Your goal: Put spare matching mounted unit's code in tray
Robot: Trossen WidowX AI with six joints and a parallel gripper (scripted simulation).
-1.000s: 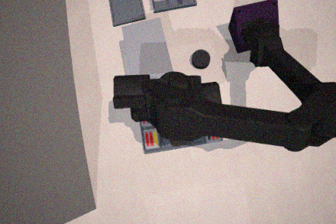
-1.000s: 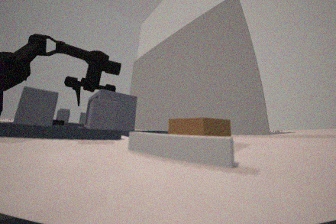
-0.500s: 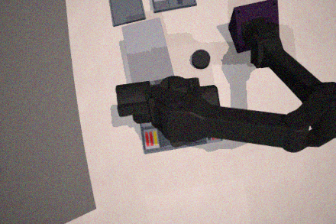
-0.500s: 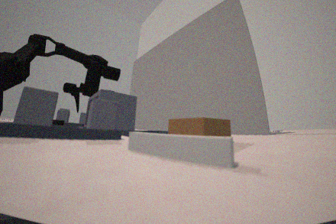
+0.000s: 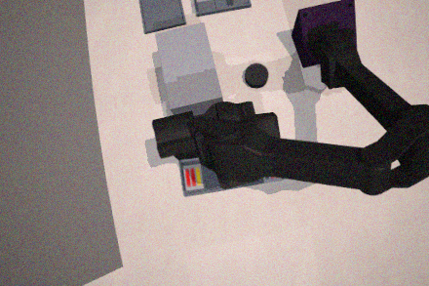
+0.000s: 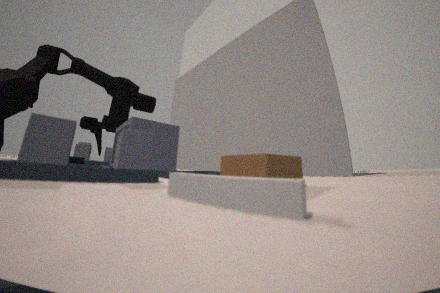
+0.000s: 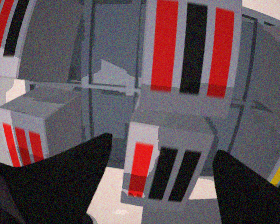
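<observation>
Now: gripper tip 1 cm below the grey spare. Also, from my gripper tip: black puck: 11 cm behind, 12 cm to the right, 2 cm below; tall grey box: 3 cm ahead, 15 cm to the right, 2 cm above; grey wall panel: 26 cm ahead, 18 cm to the right, 20 cm above.
</observation>
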